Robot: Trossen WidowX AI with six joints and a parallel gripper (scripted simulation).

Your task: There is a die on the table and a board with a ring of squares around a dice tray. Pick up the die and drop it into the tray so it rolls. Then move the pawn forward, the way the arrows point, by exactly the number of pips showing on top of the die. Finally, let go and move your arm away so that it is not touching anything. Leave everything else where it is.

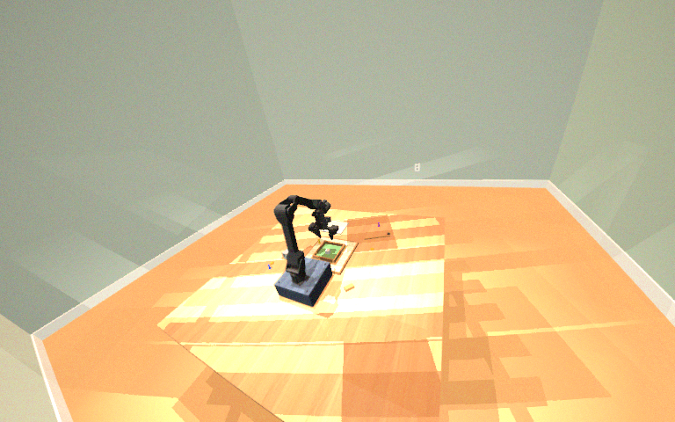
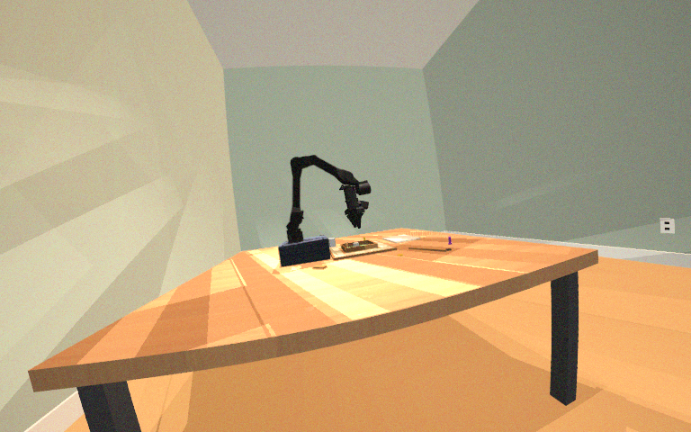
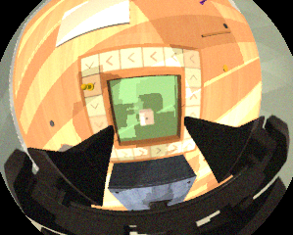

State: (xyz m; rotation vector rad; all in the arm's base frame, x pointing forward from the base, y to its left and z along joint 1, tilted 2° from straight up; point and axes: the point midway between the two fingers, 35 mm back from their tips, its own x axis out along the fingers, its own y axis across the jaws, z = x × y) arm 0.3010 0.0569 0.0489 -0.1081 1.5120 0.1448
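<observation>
My gripper tip is now 120 mm to the right of the yellow pawn, 80 mm above it and 40 mm short of it. Also, from my gripper tip: white die (80 mm below, 20 mm behind); green dice tray (100 mm below, 10 mm to the right, 10 mm behind); white sheet (250 mm ahead, 160 mm to the left, 110 mm below).
</observation>
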